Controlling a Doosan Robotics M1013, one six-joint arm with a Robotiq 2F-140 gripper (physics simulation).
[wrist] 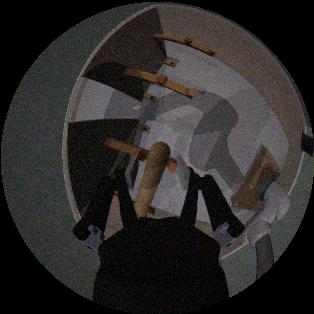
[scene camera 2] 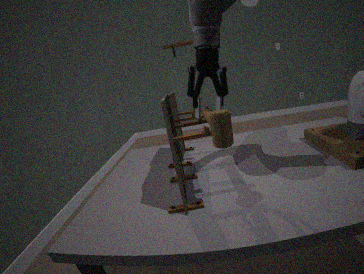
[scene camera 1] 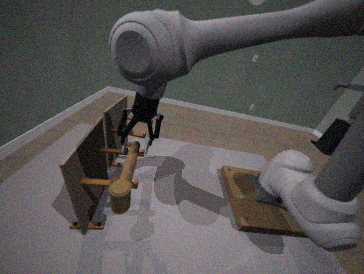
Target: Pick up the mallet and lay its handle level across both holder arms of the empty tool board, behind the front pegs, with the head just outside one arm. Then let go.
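The wooden mallet point(scene camera 1: 131, 162) point(scene camera 2: 222, 130) point(wrist: 147, 187) lies with its handle across both arms of the near tool board point(scene camera 1: 92, 160) point(scene camera 2: 176, 155) point(wrist: 100, 155), behind the front pegs. Its thick head hangs just outside the near arm. My gripper point(scene camera 1: 135, 146) point(scene camera 2: 208, 109) point(wrist: 156, 162) points down and is shut on the handle near its far end, one finger on each side. No gap between handle and arms can be made out. The far tool board point(scene camera 1: 114, 122) point(wrist: 125, 50) stands behind, with empty arms that end in pegs.
Both boards stand upright on small wooden feet on the pale table point(scene camera 1: 165, 252) point(scene camera 2: 125, 240). A wooden base plate point(scene camera 1: 235, 200) point(wrist: 245, 192) under the white robot base lies to the right. A brown bracket point(scene camera 2: 177, 45) shows high behind the boards in scene camera 2.
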